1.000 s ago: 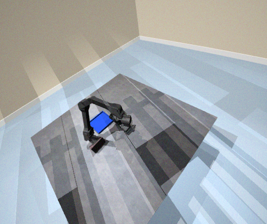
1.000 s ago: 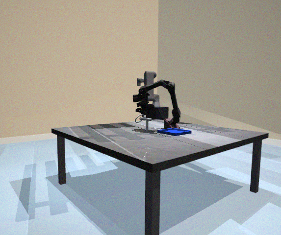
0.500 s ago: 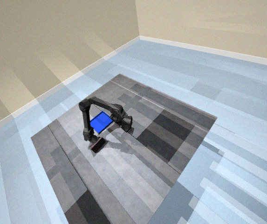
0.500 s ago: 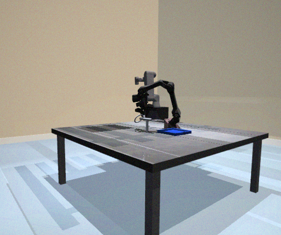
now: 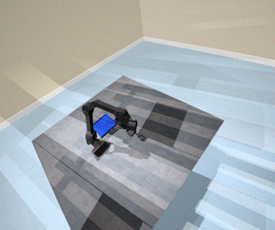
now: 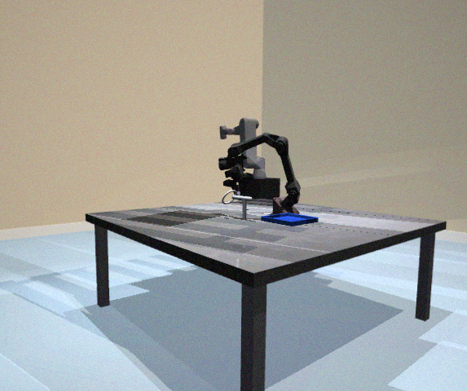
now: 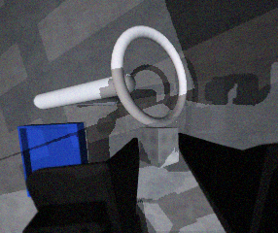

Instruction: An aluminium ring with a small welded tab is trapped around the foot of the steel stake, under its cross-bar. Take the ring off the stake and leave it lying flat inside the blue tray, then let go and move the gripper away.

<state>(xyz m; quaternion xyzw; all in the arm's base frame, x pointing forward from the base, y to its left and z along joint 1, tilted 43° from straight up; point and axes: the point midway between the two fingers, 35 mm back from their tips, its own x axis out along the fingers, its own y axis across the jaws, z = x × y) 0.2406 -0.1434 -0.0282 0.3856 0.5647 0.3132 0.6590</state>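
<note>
Now: gripper tip 70 mm past the blue tray, 280 mm to the right of it and 100 mm above it. The rest, counted from my gripper tip: aluminium ring: 50 mm ahead, 10 mm to the right.
</note>
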